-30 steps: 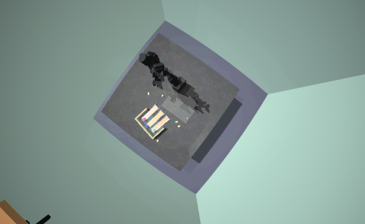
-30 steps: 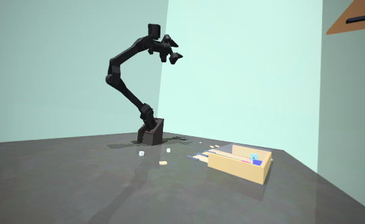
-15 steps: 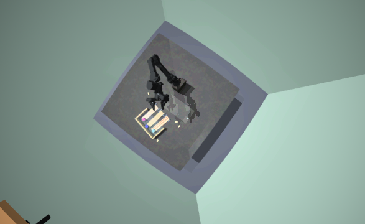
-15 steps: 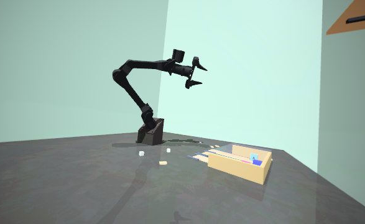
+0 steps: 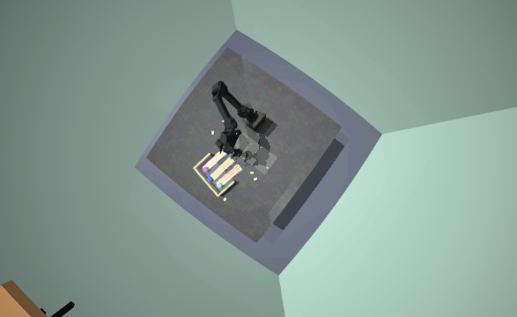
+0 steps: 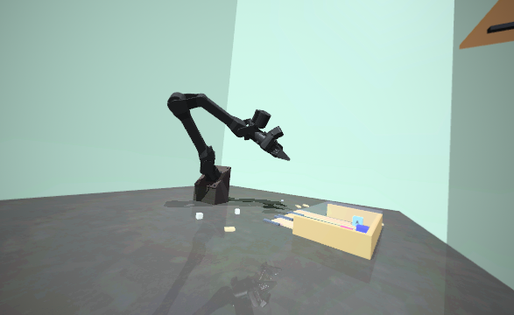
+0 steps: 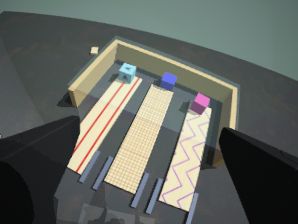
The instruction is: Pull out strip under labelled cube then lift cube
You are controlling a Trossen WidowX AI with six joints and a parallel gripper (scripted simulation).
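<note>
My gripper tip is 13 cm short of the grid-patterned strip, 1 cm to the left of it and 22 cm above it.
</note>
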